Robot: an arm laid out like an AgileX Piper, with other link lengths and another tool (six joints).
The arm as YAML. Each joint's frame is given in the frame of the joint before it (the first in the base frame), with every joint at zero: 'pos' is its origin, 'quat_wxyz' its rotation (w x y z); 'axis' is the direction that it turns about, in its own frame. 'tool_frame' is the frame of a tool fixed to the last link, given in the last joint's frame.
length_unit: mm
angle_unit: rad
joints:
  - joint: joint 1
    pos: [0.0, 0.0, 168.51]
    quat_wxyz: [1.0, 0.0, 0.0, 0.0]
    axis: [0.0, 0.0, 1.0]
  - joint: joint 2
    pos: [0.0, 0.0, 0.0]
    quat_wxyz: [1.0, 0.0, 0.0, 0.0]
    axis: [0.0, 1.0, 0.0]
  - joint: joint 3
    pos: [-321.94, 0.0, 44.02]
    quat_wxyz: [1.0, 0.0, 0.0, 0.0]
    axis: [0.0, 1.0, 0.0]
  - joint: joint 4
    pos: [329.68, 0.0, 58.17]
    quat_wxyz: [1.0, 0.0, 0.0, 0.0]
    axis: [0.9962, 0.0, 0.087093]
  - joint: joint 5
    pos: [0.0, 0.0, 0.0]
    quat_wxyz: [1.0, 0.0, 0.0, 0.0]
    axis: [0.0, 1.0, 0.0]
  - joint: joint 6
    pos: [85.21, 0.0, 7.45]
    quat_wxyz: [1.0, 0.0, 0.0, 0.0]
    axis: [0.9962, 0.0, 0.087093]
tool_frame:
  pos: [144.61, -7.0, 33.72]
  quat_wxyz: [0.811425, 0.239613, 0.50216, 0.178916]
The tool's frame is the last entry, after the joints.
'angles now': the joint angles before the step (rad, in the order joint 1, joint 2, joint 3, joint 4, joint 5, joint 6). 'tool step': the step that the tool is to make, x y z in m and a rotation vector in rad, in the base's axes. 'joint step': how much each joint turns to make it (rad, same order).
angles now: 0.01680, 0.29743, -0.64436, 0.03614, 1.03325, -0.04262
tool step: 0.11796, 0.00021, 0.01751, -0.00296, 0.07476, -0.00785
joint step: 0.00002, 0.46524, -0.18939, -0.00408, -0.20117, 0.00022
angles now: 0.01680, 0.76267, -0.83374, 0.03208, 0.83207, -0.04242
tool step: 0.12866, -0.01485, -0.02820, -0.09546, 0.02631, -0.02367
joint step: 0.00001, 0.42310, -0.16859, -0.12845, -0.22557, 0.04245
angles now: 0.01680, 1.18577, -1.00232, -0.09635, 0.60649, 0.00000
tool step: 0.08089, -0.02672, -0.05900, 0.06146, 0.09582, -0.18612
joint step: -0.00901, 0.32194, -0.17503, -0.16093, -0.02201, 0.30456
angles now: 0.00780, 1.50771, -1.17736, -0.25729, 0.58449, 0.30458
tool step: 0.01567, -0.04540, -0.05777, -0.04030, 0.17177, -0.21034
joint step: -0.01702, 0.19134, -0.11986, -0.17895, 0.16243, 0.24460
